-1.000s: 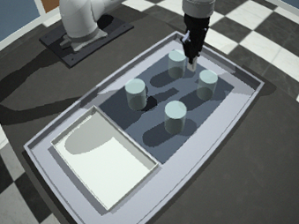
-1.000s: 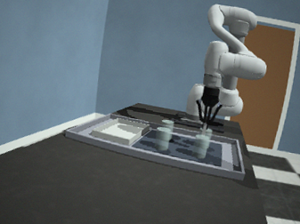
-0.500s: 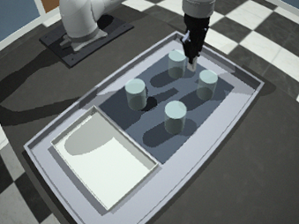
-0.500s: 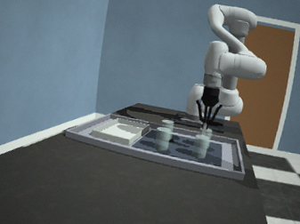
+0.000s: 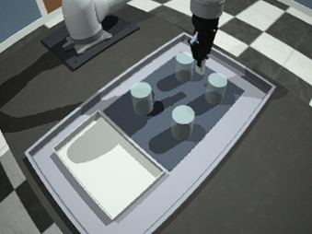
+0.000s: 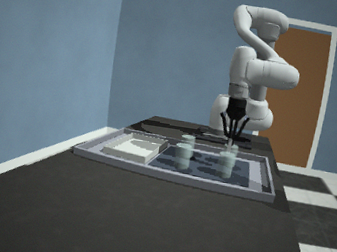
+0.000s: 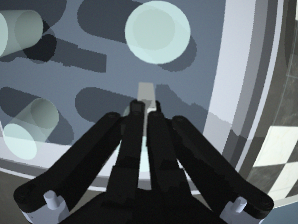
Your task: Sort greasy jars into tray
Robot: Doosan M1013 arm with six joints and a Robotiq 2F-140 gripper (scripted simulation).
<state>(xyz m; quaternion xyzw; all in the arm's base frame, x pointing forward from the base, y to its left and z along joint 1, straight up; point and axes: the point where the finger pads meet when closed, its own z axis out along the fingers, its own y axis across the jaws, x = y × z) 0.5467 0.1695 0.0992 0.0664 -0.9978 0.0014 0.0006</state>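
The steel table top is 20 cm to the right of my hand, 11 cm below it and 3 cm ahead of it. The rest, counted from my hand: tray: 41 cm to the right, 10 cm below, 4 cm ahead; drying mat: 11 cm below, 10 cm to the right.
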